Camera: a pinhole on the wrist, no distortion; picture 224 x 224 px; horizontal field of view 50.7 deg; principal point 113.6 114.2 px. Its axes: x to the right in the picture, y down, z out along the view. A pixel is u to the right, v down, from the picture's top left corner.
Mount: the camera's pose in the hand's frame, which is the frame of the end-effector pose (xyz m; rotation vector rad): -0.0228 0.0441 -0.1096 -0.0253 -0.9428 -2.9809
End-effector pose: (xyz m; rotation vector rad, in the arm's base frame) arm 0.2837 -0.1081 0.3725 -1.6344 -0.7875 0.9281
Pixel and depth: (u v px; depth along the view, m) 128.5 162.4 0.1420
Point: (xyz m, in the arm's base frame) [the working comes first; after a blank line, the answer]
In the camera's frame: 0.0089 0.0290 0.1420

0.2533 -0.1465 0.2754
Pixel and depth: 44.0 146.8 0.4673
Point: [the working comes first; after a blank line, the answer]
In the camera's frame: -0.1376 0.0644 0.4673

0.0848 0.0759 0.0503
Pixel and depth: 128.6 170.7 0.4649
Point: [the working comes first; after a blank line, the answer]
In the camera's frame: 0.0295 0.1111 0.4649

-0.0218 -0.0437 0.1168
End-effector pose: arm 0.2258 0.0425 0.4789 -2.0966 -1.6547 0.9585
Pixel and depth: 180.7 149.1 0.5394
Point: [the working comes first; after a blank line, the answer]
In the camera's frame: 0.1531 0.0796 0.5394

0.1680 -0.2620 0.0791
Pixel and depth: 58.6 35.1 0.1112
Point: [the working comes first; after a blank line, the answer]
In the camera's frame: -0.0259 -0.0372 0.1112

0.3558 0.0123 0.4234
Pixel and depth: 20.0 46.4 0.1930
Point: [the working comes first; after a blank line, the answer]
In the camera's frame: -0.0764 -0.0554 0.1930

0.3710 0.0333 0.3290
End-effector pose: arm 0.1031 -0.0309 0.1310 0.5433 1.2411 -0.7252
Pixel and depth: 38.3 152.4 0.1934
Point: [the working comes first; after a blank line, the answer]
In the camera's frame: -0.0616 0.0313 0.1934

0.2492 0.0004 0.1052
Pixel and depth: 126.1 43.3 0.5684
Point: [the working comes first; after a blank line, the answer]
In the camera's frame: 0.0301 -0.1705 0.5684

0.6433 0.1316 0.2361
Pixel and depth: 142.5 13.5 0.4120
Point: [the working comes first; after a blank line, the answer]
In the camera's frame: 0.0504 -0.1755 0.4120

0.4914 0.1729 0.2263
